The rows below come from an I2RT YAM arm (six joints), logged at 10 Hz.
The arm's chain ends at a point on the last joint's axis. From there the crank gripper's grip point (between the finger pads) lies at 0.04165 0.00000 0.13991 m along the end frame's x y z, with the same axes.
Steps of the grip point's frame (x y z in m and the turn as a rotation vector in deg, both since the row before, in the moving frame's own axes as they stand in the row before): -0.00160, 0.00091, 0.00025, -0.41, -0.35, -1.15; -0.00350, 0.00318, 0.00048, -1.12, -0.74, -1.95; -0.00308, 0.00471, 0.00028, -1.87, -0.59, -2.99; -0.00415, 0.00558, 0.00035, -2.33, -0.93, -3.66; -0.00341, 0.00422, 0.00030, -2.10, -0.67, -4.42; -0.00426, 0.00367, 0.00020, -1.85, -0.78, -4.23
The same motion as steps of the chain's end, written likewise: -0.00075, 0.00074, 0.00000, -0.41, -0.35, -1.15; -0.00171, 0.00183, -0.00003, -1.12, -0.74, -1.95; -0.00170, 0.00227, -0.00010, -1.87, -0.59, -2.99; -0.00197, 0.00247, -0.00025, -2.33, -0.93, -3.66; -0.00185, 0.00224, -0.00014, -2.10, -0.67, -4.42; -0.00241, 0.00215, -0.00033, -1.85, -0.78, -4.23
